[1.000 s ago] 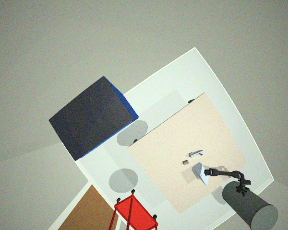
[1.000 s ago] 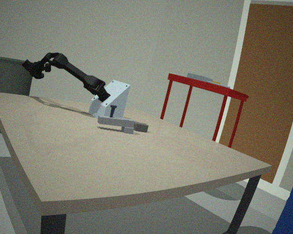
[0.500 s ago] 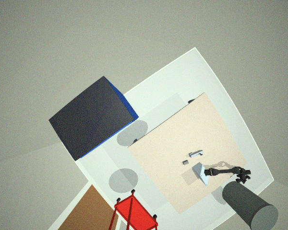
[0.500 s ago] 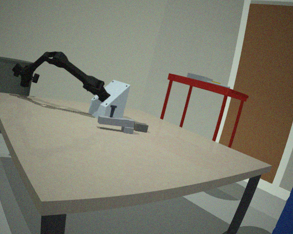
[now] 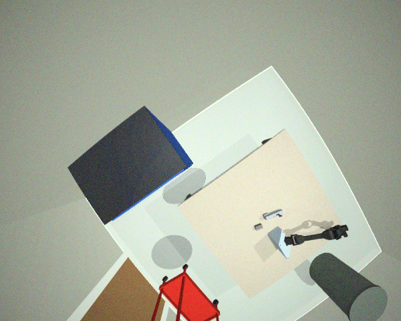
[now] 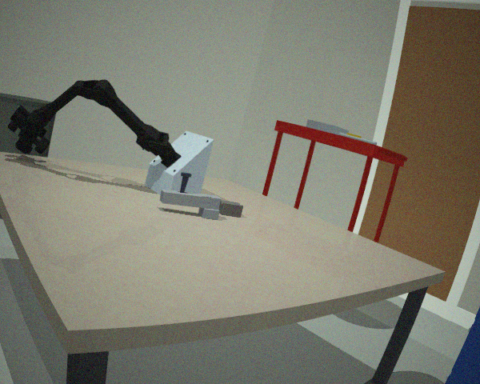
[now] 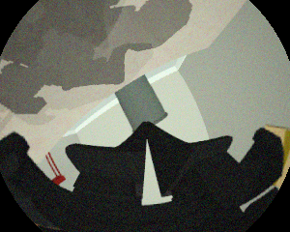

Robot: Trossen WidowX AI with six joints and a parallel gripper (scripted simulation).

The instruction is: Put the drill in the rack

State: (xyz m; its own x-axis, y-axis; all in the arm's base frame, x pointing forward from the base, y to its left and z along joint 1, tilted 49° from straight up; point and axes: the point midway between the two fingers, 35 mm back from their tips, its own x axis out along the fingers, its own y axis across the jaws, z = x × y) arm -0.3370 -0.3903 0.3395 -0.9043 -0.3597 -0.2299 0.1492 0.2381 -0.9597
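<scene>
Now: the dark key 62 cm ahead of my gripper tip, 45 cm to the left of it and 2 cm above it. Also, from my gripper tip: light grey block 63 cm ahead, 49 cm to the left, 3 cm below; then grey slotted rack 67 cm to the left, 59 cm ahead, 5 cm below; then drill 63 cm ahead, 51 cm to the left, 2 cm below.
</scene>
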